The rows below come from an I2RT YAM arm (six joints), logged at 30 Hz.
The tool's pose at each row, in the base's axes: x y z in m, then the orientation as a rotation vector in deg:
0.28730 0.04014 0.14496 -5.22 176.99 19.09
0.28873 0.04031 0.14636 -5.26 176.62 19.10
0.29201 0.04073 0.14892 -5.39 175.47 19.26
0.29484 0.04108 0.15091 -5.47 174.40 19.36
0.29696 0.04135 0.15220 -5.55 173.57 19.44
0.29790 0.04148 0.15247 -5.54 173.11 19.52
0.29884 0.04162 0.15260 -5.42 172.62 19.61
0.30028 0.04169 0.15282 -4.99 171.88 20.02
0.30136 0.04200 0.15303 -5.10 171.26 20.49
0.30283 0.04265 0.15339 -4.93 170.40 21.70
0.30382 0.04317 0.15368 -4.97 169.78 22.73
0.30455 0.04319 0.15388 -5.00 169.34 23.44
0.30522 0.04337 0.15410 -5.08 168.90 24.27
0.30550 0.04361 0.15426 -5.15 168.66 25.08
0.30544 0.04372 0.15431 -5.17 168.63 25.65
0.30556 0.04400 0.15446 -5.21 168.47 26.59
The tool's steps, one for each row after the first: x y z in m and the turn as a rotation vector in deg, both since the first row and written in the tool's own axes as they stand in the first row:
-0.00149 0.00037 -0.00129 -0.02 -0.36 -0.07
-0.00489 0.00112 -0.00361 -0.17 -1.47 -0.29
-0.00781 0.00171 -0.00541 -0.29 -2.51 -0.48
-0.00999 0.00212 -0.00655 -0.37 -3.31 -0.63
-0.01094 0.00224 -0.00676 -0.45 -3.76 -0.68
-0.01190 0.00235 -0.00683 -0.53 -4.25 -0.66
-0.01334 0.00238 -0.00700 -0.83 -4.98 -0.47
-0.01445 0.00266 -0.00711 -1.17 -5.54 -0.60
-0.01596 0.00328 -0.00728 -2.01 -6.28 -0.57
-0.01699 0.00378 -0.00742 -2.73 -6.78 -0.65
-0.01773 0.00380 -0.00760 -3.23 -7.13 -0.70
-0.01842 0.00398 -0.00775 -3.81 -7.46 -0.79
-0.01871 0.00423 -0.00785 -4.37 -7.59 -0.85
-0.01866 0.00435 -0.00788 -4.75 -7.54 -0.85
-0.01880 0.00465 -0.00796 -5.39 -7.58 -0.87

